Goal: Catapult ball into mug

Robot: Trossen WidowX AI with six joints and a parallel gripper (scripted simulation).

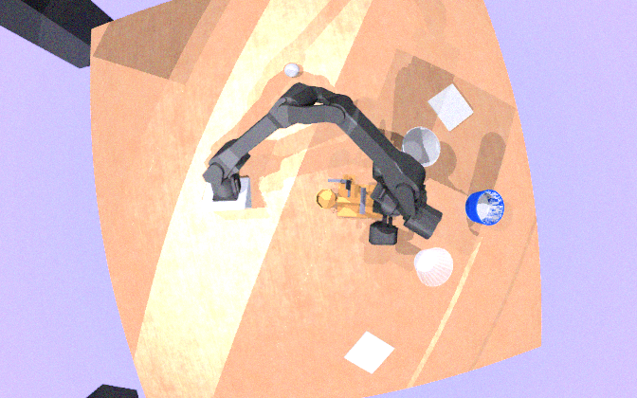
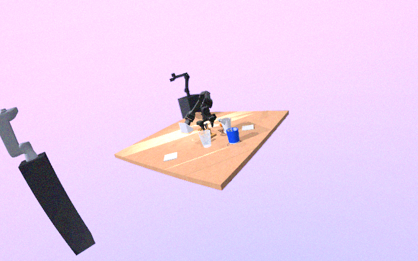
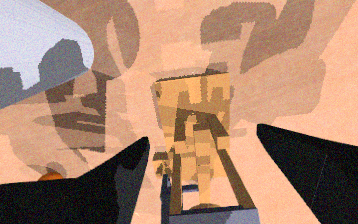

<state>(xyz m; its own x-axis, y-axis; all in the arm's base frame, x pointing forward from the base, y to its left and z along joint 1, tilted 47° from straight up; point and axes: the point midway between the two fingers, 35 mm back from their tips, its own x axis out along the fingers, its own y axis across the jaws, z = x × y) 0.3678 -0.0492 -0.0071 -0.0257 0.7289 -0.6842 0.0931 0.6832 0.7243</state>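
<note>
Right now the orange ball is 23 cm to the left of my gripper tip, 6 cm behind it and 5 cm below it. The rest, counted from my gripper tip: translucent white cup: 16 cm to the right, 13 cm ahead, 4 cm below; then wooden catapult: 7 cm behind, 3 cm to the left, 1 cm below; then blue mug: 29 cm ahead, 4 cm below, 3 cm to the right.
</note>
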